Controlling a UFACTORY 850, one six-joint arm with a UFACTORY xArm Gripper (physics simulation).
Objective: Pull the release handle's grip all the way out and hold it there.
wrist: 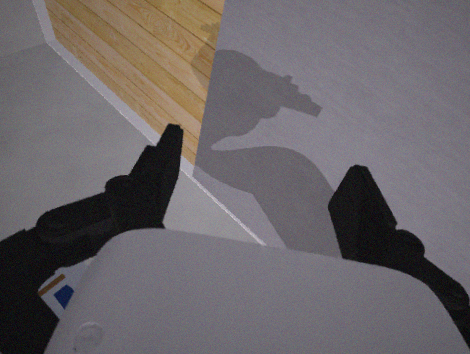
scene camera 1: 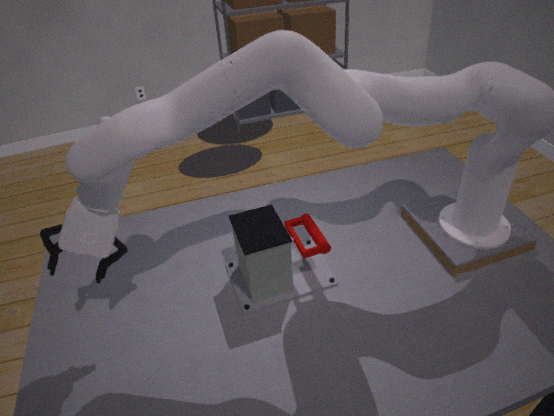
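Note:
The release handle's red grip [scene camera 1: 317,233], a rectangular loop, is on the right side of a pale green box with a black top [scene camera 1: 260,228] in the scene view. A thin gap shows between part of the loop and the box. The box stands on a light base plate [scene camera 1: 315,284] with dark bolts. My gripper [scene camera 1: 76,276] [wrist: 262,168] is open and empty, its black fingers wide apart, pointing down above the far left part of the table, well to the left of the box. The handle does not show in the wrist view.
The grey table top [scene camera 1: 165,350] [wrist: 400,75] carries the box and the arm's mounting board [scene camera 1: 457,270]. The arm arches over and behind the box. Beyond the table are a wooden floor [scene camera 1: 170,192] [wrist: 135,45] and a shelf rack [scene camera 1: 218,30] with cardboard boxes.

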